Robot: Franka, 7 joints.
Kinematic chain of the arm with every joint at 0, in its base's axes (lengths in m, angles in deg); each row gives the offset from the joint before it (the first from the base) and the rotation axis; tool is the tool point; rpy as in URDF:
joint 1: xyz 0 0 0.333 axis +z
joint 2: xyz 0 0 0 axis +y
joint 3: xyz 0 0 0.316 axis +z
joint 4: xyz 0.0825 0 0 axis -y
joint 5: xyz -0.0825 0 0.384 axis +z
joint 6: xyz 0 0 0 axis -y
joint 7: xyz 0.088 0 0 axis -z
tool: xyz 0 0 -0.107 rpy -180 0 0
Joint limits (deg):
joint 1: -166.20..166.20
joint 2: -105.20..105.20
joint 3: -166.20..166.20
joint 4: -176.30..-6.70
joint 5: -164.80..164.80
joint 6: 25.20..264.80
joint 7: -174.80..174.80
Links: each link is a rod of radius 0.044 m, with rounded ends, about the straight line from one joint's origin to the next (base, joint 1, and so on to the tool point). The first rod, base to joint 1, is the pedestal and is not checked.
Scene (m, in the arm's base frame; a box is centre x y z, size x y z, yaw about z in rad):
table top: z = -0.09
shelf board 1: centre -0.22 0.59 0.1 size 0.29 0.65 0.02 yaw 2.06
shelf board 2: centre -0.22 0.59 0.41 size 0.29 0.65 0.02 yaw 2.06
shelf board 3: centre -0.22 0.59 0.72 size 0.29 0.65 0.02 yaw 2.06
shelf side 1: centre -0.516 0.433 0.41 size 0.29 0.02 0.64 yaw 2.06
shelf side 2: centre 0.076 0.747 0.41 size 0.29 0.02 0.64 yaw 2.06
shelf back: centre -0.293 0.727 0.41 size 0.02 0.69 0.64 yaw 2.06
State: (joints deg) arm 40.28 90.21 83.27 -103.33 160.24 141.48 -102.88
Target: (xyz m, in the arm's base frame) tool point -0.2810 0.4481 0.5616
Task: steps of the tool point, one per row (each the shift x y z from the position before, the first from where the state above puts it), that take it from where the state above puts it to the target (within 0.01 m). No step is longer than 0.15 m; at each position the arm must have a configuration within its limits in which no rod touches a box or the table.
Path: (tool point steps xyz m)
1: 0.0561 -0.0564 0.0049
2: 0.0462 -0.0700 0.0004
3: 0.0338 -0.0802 -0.0024
4: 0.0199 -0.0864 -0.0029
5: -0.0797 0.0183 0.0924
6: -0.0646 -0.0188 0.1039
7: -0.0311 -0.0451 0.1055
8: -0.0386 0.0776 0.0031
9: -0.0404 0.0706 -0.0031

